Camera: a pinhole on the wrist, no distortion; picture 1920 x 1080 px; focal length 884.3 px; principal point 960.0 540.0 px. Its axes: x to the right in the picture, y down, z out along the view. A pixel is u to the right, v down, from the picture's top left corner.
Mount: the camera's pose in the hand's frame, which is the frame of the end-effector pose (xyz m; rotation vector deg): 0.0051 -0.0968 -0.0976 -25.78 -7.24 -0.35
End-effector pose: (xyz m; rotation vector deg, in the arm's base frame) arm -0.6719 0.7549 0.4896 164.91 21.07 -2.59
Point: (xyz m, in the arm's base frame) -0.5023 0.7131 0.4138
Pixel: 1698.7 838.0
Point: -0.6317 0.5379 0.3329
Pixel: 1036.3 803.7
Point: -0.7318 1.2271 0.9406
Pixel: behind the camera
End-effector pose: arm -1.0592 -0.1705 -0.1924 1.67 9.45 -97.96
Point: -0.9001 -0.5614 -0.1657
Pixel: outside the picture
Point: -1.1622 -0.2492 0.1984
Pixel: 1175.9 36.8
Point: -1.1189 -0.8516 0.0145
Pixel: outside the picture
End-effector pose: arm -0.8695 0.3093 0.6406 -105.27 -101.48 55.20
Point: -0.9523 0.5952 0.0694
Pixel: 1663.1 803.5
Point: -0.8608 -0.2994 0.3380
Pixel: 236.1 772.0
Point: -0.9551 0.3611 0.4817
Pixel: 1318.7 606.1
